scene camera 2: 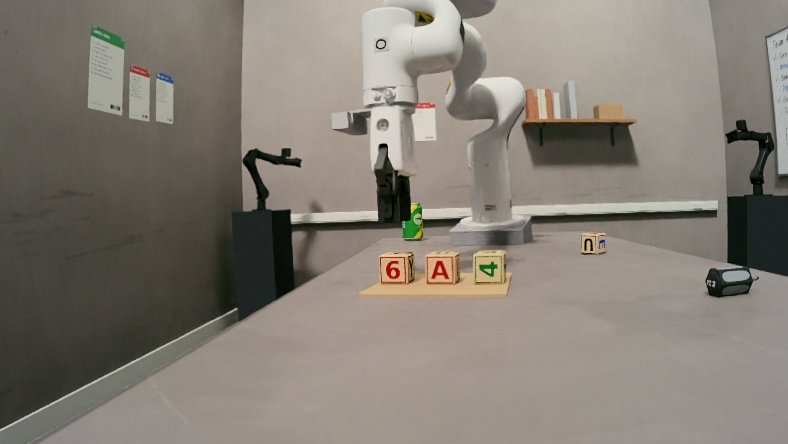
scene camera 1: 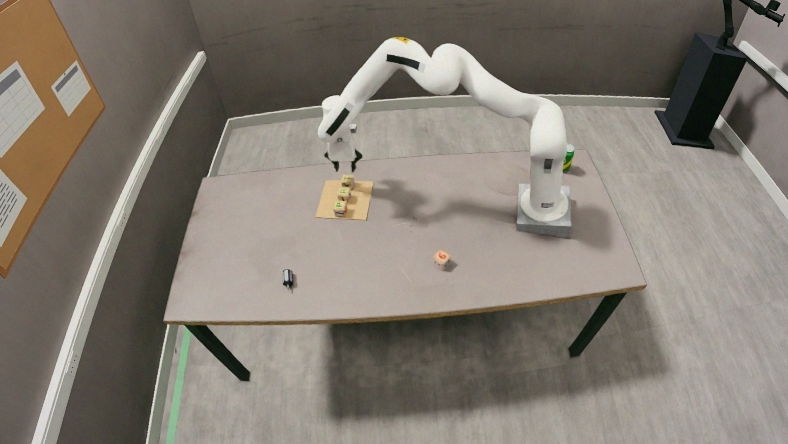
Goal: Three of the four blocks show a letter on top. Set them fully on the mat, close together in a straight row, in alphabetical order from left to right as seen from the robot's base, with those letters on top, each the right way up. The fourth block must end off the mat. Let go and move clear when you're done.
My gripper shows in scene camera 2 and in scene camera 1. A tan mat shows in scene camera 2 and in scene camera 1. One and the same spot on my gripper: point(scene camera 1: 337, 151) is point(scene camera 2: 408, 141). The same spot on the tan mat: point(scene camera 2: 465, 287) is point(scene camera 1: 331, 206).
